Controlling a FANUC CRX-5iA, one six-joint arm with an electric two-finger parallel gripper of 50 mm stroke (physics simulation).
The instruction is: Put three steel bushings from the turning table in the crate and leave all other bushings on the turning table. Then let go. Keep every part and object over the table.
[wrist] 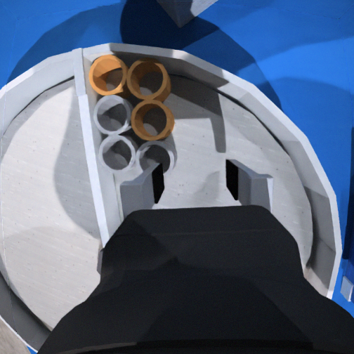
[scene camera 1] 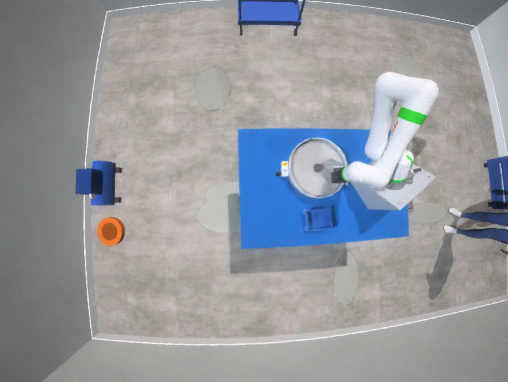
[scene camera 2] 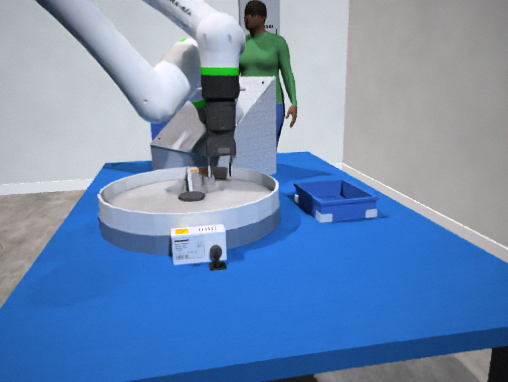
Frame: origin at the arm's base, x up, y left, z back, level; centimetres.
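Where they show: gripper, between the fingertips: [scene camera 1: 333,178] [scene camera 2: 220,176]; arm's base, origin of its link: [scene camera 1: 393,181].
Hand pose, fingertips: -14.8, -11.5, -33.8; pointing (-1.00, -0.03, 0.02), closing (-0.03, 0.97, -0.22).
Note:
Things, the pixels of their top centre, and the offset from my fingertips, as dx, dy, dz. "spot": a spot on its surface instead. Level surfaces: height alone.
- blue crate, centre of its top: [scene camera 2: 333,189] [scene camera 1: 319,219] -2.7, +24.7, -16.7
- white labelled box, a spot on its surface: [scene camera 2: 198,245] [scene camera 1: 281,168] spot: -4.2, -15.7, -33.2
- dark disc, centre of its top: [scene camera 2: 191,194] [scene camera 1: 318,167] -1.6, -10.2, -8.4
- blue table, height of its surface: dx -7.7
The turning table [scene camera 1: 291,186] [scene camera 2: 150,212] [wrist: 320,200] is a round grey dish with a raised wall. In the wrist view three steel bushings [wrist: 113,115] [wrist: 117,152] [wrist: 156,156] and three orange bushings [wrist: 108,75] [wrist: 148,80] [wrist: 153,120] stand upright, clustered beside its straight divider [wrist: 88,145]. My gripper [scene camera 2: 220,175] [wrist: 194,174] is open and empty, pointing down over the dish. Its left finger in the wrist view overlaps the nearest steel bushing; whether they touch cannot be told. The blue crate [scene camera 1: 319,219] [scene camera 2: 340,202] stands apart from the dish; its visible inside shows no bushing.
A white labelled box [scene camera 1: 284,169] [scene camera 2: 198,245] and a small black stand [scene camera 2: 216,257] are beside the dish. A dark disc [scene camera 2: 191,196] is at the dish's middle. The robot's grey pedestal [scene camera 1: 395,192] [scene camera 2: 257,130] stands behind it on the blue table [scene camera 1: 265,225] [scene camera 2: 300,290]. A person [scene camera 2: 267,60] stands beyond the table.

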